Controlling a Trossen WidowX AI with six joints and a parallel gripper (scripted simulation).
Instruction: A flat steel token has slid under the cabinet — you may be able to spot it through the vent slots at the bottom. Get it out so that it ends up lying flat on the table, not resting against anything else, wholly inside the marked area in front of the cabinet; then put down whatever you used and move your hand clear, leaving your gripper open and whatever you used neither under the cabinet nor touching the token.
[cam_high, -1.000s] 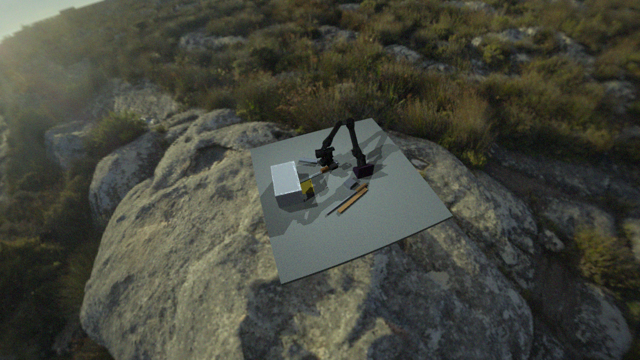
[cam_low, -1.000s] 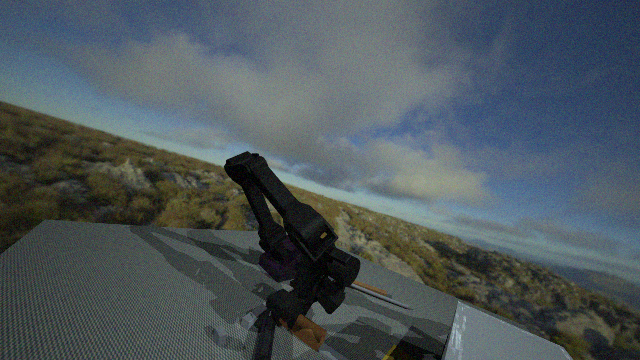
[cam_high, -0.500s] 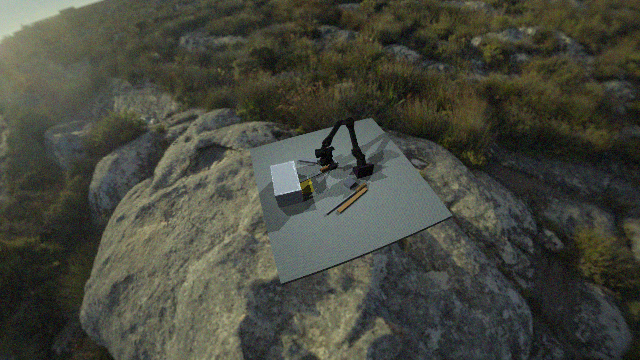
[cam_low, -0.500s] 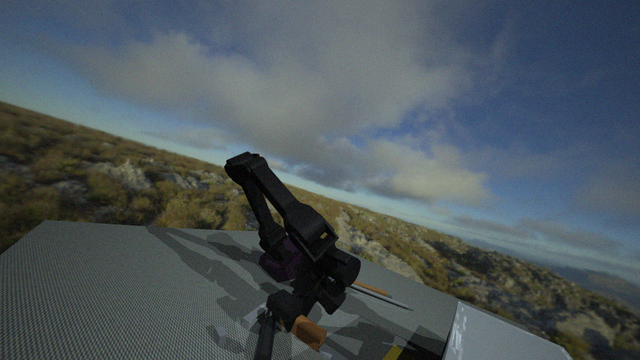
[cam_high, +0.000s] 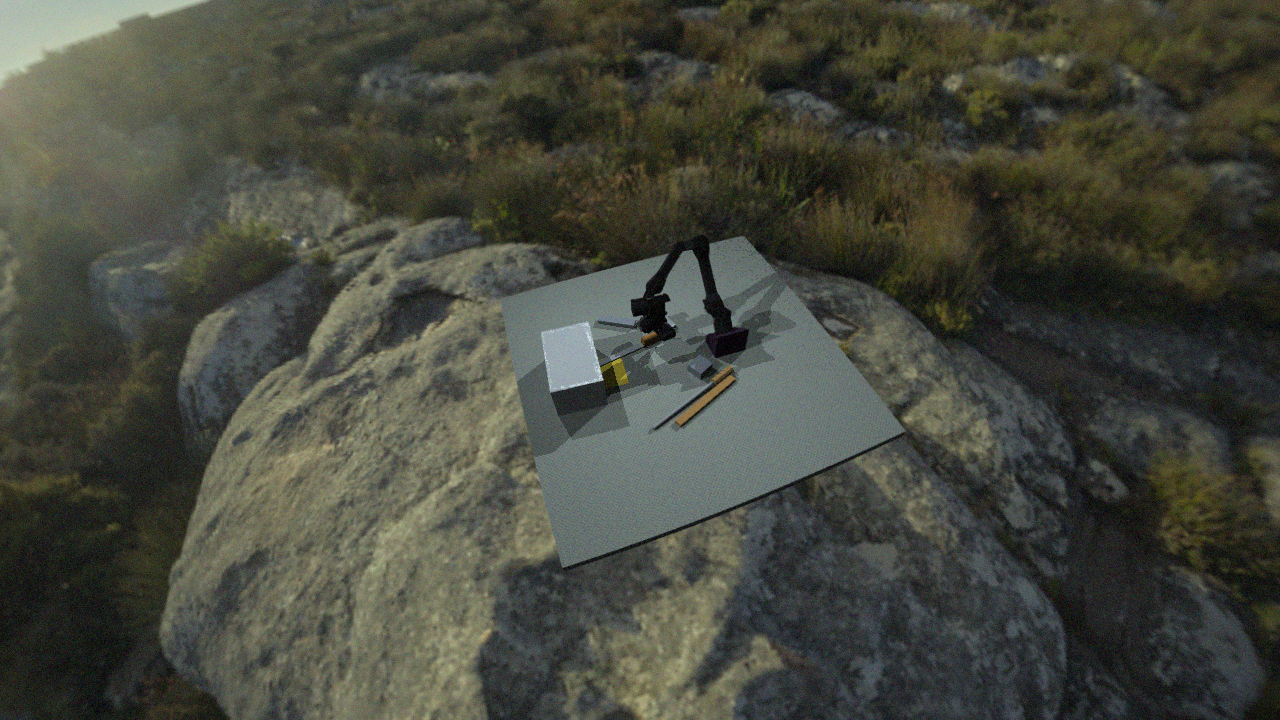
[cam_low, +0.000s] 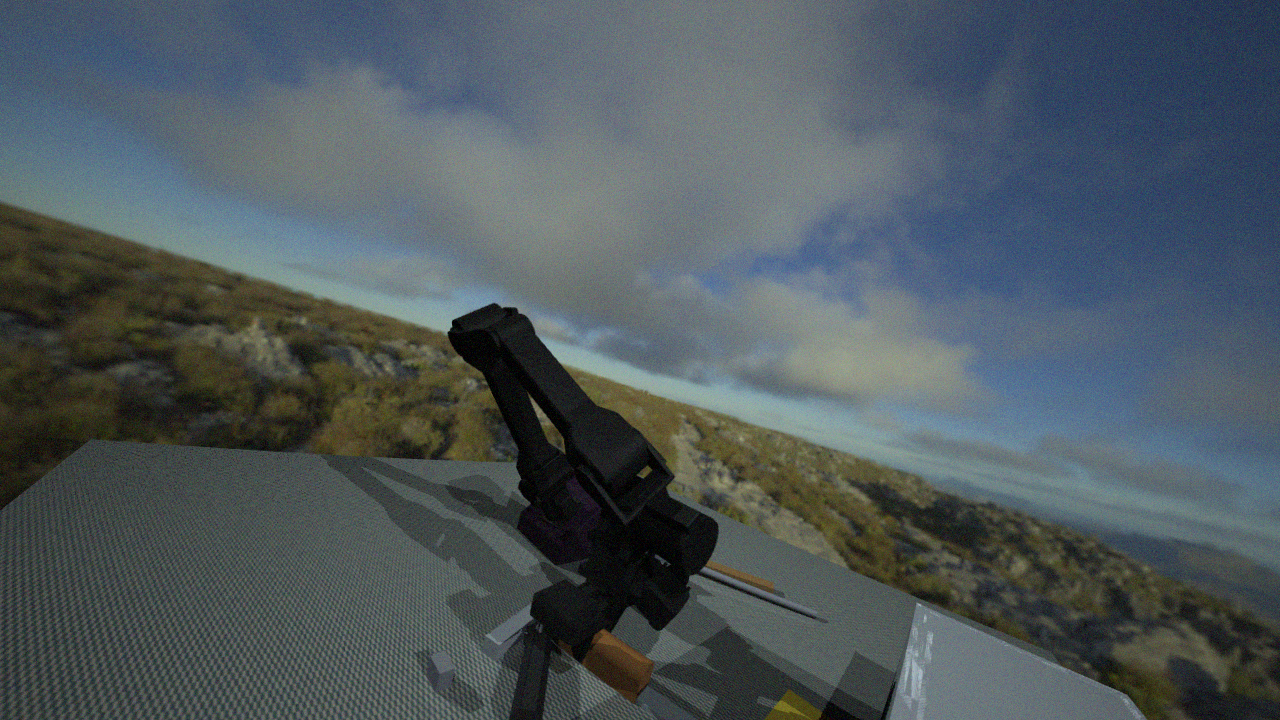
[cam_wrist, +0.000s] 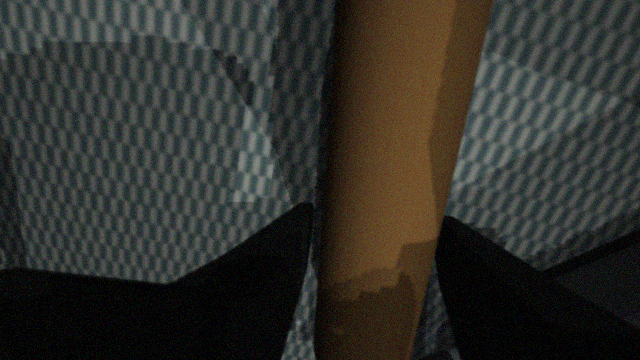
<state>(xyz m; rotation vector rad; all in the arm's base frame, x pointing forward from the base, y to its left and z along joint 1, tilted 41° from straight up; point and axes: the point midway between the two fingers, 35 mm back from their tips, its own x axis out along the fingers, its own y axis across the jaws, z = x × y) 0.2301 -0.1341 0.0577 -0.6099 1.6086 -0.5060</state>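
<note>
My gripper tip is now 70 mm past the grey bar and 60 mm to the left of it. The rest, counted from my gripper tip: grey block 220 mm to the left, 80 mm behind, 10 mm above; then small grey cube 150 mm to the right, 60 mm behind; then wooden stick 370 mm to the left, 30 mm behind.
</note>
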